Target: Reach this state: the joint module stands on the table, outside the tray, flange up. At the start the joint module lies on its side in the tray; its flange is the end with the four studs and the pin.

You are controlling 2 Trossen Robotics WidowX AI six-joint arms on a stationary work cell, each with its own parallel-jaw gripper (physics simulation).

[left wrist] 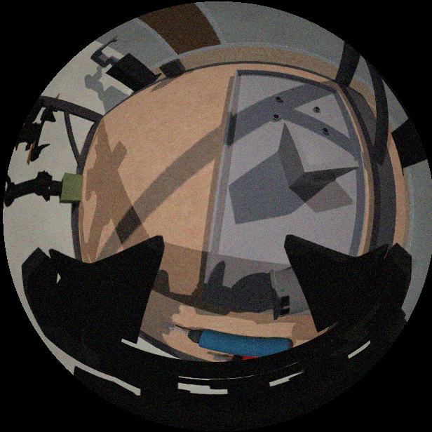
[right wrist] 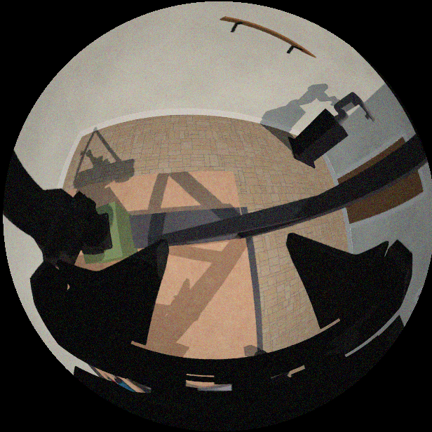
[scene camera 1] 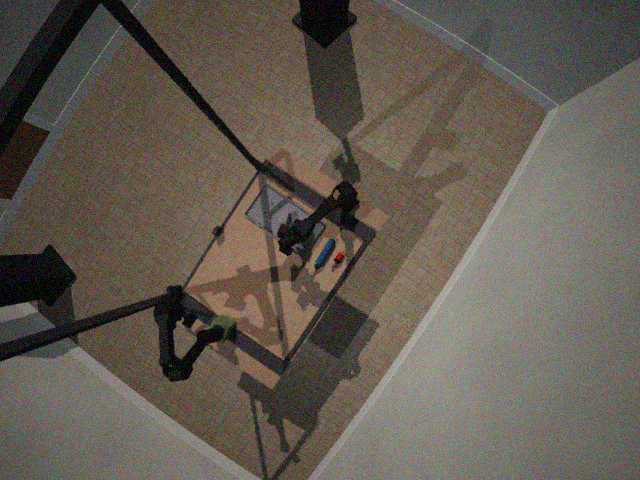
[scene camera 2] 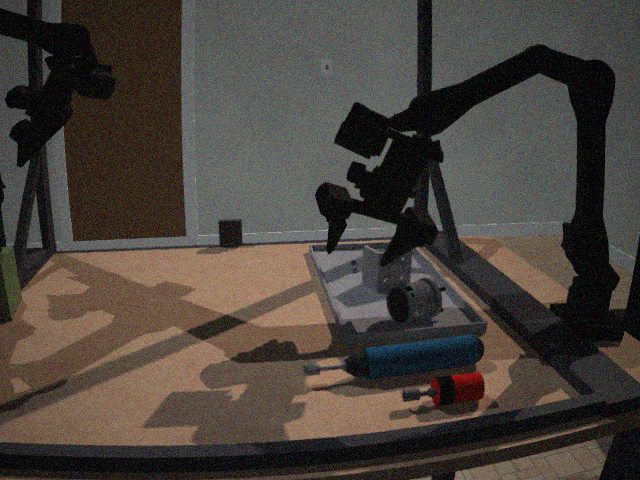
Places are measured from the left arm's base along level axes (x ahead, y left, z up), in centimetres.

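Where they show: left gripper, fingertip midpoint: [scene camera 2: 355, 258]; right gripper, fingertip midpoint: [scene camera 2: 28, 156]; left arm's base, link origin: [scene camera 2: 586, 315]; right arm's base, link origin: [scene camera 1: 217, 331].
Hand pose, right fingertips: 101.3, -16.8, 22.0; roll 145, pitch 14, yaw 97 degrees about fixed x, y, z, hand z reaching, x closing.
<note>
Each offset is from my right fingertips to the top centre of the thing, as dx, dy, dz. "pt": to the spot under its first point.
The grey joint module @(-73.2, +13.8, -17.5) [scene camera 2: 416, 301] [left wrist: 294, 295] lies on its side in the front part of the shallow grey tray @(-68.9, -0.7, -22.6) [scene camera 2: 408, 334] [left wrist: 220, 200]. Its dark round end faces left in scene camera 2, and a small dark nub shows at its right end. In the left wrist view the right-hand finger hides part of it. My left gripper [scene camera 1: 294, 250] [scene camera 2: 356, 257] [left wrist: 226, 242] is open and empty, low over the tray's left side, behind and to the left of the module in scene camera 2. My right gripper [right wrist: 229, 243] is open and empty, high at the far left of scene camera 2.
A grey angle bracket @(-69.3, -0.4, -16.8) [scene camera 2: 400, 271] [left wrist: 291, 161] stands in the tray behind the module. A blue tool @(pt -72.0, +29.1, -20.1) [scene camera 1: 324, 253] [scene camera 2: 423, 355] [left wrist: 245, 343] and a shorter red tool @(-74.2, +37.0, -20.8) [scene camera 1: 339, 257] [scene camera 2: 469, 387] lie in front of the tray. A green block [scene camera 1: 223, 328] [left wrist: 71, 188] [right wrist: 122, 232] stands by the right arm.
</note>
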